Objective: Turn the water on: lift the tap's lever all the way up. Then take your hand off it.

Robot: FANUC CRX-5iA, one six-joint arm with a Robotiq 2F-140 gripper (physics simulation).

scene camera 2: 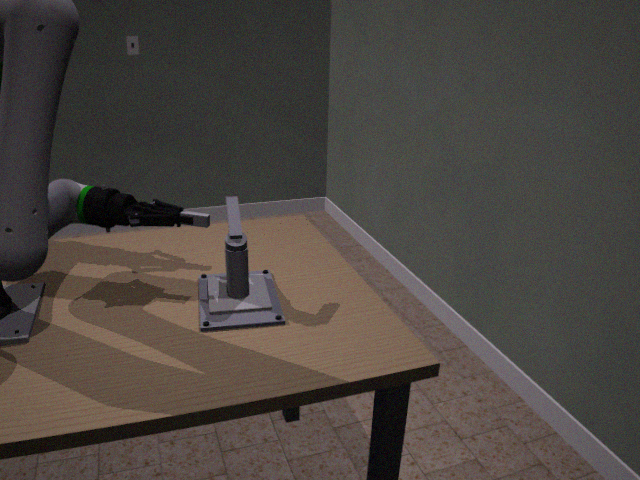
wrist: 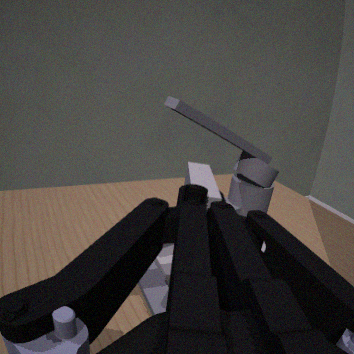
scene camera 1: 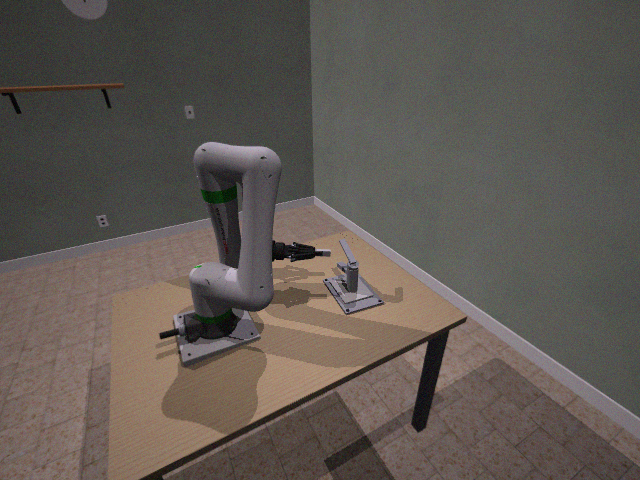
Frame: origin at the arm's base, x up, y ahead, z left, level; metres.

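Seen in the pictures: gripper, fingertip midpoint: (scene camera 2: 208,221) (wrist: 194,180) (scene camera 1: 330,253); arm's base, link origin: (scene camera 1: 216,325).
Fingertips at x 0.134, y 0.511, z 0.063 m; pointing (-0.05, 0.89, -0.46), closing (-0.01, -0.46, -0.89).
Observation:
Pixels of each thing's middle, then the offset from my fingertips to it. "spot": a spot on its surface instead. Level surfaces: height alone.
- grey tap, surface spot: (wrist: 250,195) spot: dx -0.034, dy +0.029, dz -0.090 m
- spout, body centre: (scene camera 1: 345,268) dx -0.071, dy +0.051, dz -0.037 m
- wooden table, surface height: dx -0.149 m
The grey tap (scene camera 1: 352,277) (scene camera 2: 237,271) (wrist: 250,195) stands upright on its base plate (scene camera 1: 347,311) (scene camera 2: 240,326). Its lever (scene camera 1: 347,252) (scene camera 2: 234,217) (wrist: 220,129) slopes steeply up from the top of the tap body, its free end raised high. The spout (scene camera 1: 341,266) shows low on the tap's left side in scene camera 1. My gripper (scene camera 1: 323,253) (scene camera 2: 201,219) (wrist: 194,180) is shut and empty. It points toward the tap, left of the lever in both scene views, with a visible gap between its fingertips and the lever. In the wrist view the fingers hide part of the base.
The tap and the robot's base plate (scene camera 1: 193,357) (scene camera 2: 20,339) stand on a wooden table (scene camera 1: 320,372) (scene camera 2: 289,369). A green wall (scene camera 1: 465,155) (scene camera 2: 465,155) rises beyond the table's right edge. The arm's elbow stands high above its base.

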